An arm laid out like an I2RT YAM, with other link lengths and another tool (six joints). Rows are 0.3 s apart.
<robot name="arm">
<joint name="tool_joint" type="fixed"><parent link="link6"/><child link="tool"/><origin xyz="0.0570 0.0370 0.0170" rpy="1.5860 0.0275 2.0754"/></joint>
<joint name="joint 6" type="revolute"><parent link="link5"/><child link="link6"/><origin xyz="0.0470 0.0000 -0.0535" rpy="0.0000 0.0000 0.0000"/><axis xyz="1 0 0"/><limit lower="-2.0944" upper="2.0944"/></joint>
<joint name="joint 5" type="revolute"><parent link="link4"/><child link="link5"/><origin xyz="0.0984 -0.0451 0.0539" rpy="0.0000 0.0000 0.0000"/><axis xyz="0 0 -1"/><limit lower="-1.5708" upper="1.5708"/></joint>
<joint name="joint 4" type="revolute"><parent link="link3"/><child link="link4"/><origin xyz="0.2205 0.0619 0.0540" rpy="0.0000 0.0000 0.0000"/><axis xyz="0 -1 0"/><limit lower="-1.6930" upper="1.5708"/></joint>
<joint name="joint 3" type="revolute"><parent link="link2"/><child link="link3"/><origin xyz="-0.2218 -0.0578 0.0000" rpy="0.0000 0.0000 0.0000"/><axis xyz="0 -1 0"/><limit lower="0.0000" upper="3.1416"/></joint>
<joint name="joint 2" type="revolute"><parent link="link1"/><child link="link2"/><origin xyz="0.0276 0.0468 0.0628" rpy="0.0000 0.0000 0.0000"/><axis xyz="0 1 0"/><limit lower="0.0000" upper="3.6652"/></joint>
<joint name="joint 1" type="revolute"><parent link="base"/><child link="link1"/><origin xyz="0.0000 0.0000 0.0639" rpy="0.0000 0.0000 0.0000"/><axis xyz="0 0 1"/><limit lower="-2.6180" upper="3.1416"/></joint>
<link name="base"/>
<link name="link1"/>
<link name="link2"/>
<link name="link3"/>
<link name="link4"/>
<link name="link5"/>
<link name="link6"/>
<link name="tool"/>
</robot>
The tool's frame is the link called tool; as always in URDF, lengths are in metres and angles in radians.
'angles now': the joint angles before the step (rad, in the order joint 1, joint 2, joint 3, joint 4, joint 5, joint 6). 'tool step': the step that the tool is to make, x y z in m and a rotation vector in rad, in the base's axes. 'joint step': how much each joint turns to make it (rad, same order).
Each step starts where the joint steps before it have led.
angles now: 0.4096 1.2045 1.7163 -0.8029 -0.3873 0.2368
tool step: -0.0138 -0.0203 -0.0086 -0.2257 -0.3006 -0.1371
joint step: 0.0014 -0.1607 -0.1609 0.1049 0.2132 -0.2956
